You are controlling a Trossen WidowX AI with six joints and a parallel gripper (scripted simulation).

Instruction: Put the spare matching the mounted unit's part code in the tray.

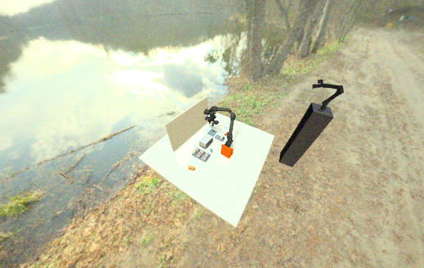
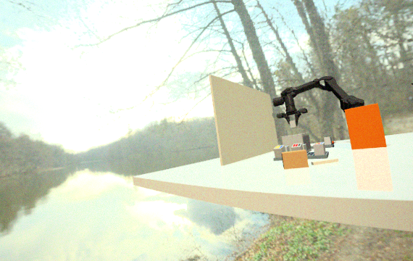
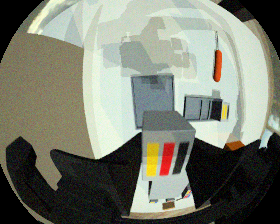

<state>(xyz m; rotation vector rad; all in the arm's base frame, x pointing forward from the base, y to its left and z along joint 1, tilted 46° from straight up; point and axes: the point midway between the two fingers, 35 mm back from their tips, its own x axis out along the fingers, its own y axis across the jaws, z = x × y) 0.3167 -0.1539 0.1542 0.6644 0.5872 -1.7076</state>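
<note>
Right now my gripper tip is 15 cm above the grey-blue tray. The rest, counted from my gripper tip: grey mounted unit (2 cm behind, 21 cm to the left, 10 cm below); then thin stick (14 cm behind, 56 cm to the left, 15 cm below); then tan upright panel (22 cm ahead, 16 cm to the left, 7 cm above).
</note>
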